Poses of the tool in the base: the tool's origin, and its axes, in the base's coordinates. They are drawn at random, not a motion.
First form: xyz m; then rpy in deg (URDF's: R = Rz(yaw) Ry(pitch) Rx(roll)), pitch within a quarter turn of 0, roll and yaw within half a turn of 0.
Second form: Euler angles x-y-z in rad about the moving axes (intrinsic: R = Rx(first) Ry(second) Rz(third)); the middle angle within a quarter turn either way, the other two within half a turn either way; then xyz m. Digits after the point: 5 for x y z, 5 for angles.
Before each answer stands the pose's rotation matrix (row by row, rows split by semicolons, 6 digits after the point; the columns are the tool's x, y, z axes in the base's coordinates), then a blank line. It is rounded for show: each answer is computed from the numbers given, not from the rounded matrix.
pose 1, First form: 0.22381 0.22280 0.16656 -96.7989 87.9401 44.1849
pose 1, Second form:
0.025775 -0.629080 -0.776913; 0.025052 -0.776521 0.629593; -0.999354 -0.035692 -0.004255

-1.57755 -0.88975 1.52985 0.22381 0.22280 0.16656
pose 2, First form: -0.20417 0.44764 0.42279 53.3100 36.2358 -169.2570
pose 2, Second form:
-0.792454 -0.354318 -0.496463; -0.150352 -0.675369 0.721991; -0.591110 0.646789 0.481926

-0.98222 -0.51952 2.72114 -0.20417 0.44764 0.42279
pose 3, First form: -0.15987 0.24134 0.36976 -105.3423 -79.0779 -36.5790
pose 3, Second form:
0.152155 0.602715 0.783316; -0.112913 -0.776754 0.619599; 0.981886 -0.182722 -0.050132

-1.65153 0.89998 -1.32351 -0.15987 0.24134 0.36976
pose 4, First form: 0.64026 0.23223 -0.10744 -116.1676 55.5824 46.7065
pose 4, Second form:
0.387592 -0.186731 -0.902720; 0.411396 -0.841302 0.350663; -0.824940 -0.507290 -0.249261

-2.18875 -1.12605 0.44896 0.64026 0.23223 -0.10744
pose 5, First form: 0.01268 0.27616 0.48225 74.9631 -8.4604 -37.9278
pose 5, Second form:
0.780202 0.047393 -0.623729; -0.607979 0.291980 -0.738315; 0.147126 0.955249 0.256618

1.23629 -0.67350 -0.06067 0.01268 0.27616 0.48225
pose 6, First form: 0.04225 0.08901 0.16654 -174.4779 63.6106 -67.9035
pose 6, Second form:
0.167195 -0.954678 -0.246243; -0.411824 -0.294551 0.862346; -0.895794 -0.042771 -0.442407

-2.04481 -0.24880 1.39742 0.04225 0.08901 0.16654
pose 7, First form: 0.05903 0.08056 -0.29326 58.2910 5.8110 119.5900
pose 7, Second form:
-0.491253 -0.499589 0.713500; 0.865113 -0.184638 0.466357; -0.101247 0.846357 0.522904

-0.72830 0.79448 2.34778 0.05903 0.08056 -0.29326
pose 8, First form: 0.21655 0.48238 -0.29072 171.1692 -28.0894 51.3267
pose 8, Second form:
0.551277 0.726299 0.410590; 0.688764 -0.673905 0.267315; 0.470849 0.135435 -0.871756

-2.84406 0.42310 -0.92155 0.21655 0.48238 -0.29072
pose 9, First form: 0.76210 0.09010 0.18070 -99.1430 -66.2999 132.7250
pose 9, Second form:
-0.272715 -0.496635 -0.824003; 0.295279 0.771926 -0.562975; 0.915662 -0.396843 -0.063869

1.68376 -0.96844 2.07297 0.76210 0.09010 0.18070
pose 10, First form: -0.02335 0.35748 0.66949 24.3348 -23.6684 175.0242
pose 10, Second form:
-0.912433 0.085769 0.400138; 0.079439 -0.922067 0.378789; 0.401443 0.377406 0.834511

-0.42610 0.41167 -3.04787 -0.02335 0.35748 0.66949
